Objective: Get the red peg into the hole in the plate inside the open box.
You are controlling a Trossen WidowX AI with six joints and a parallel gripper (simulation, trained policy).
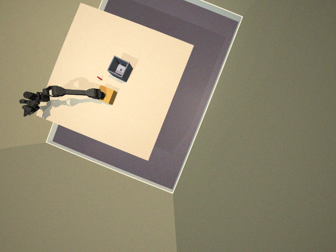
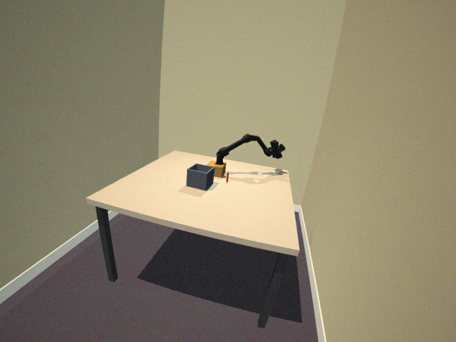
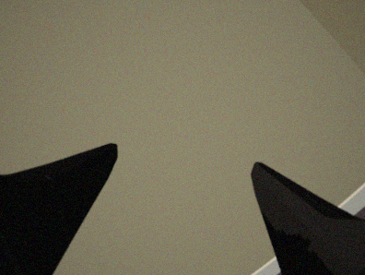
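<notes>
Right now the red peg is 58 cm ahead of my gripper tip, 36 cm to the right of it and 20 cm below it. From my gripper tip the other things lie so: grey plate 74 cm ahead, 53 cm to the right, 19 cm below.
</notes>
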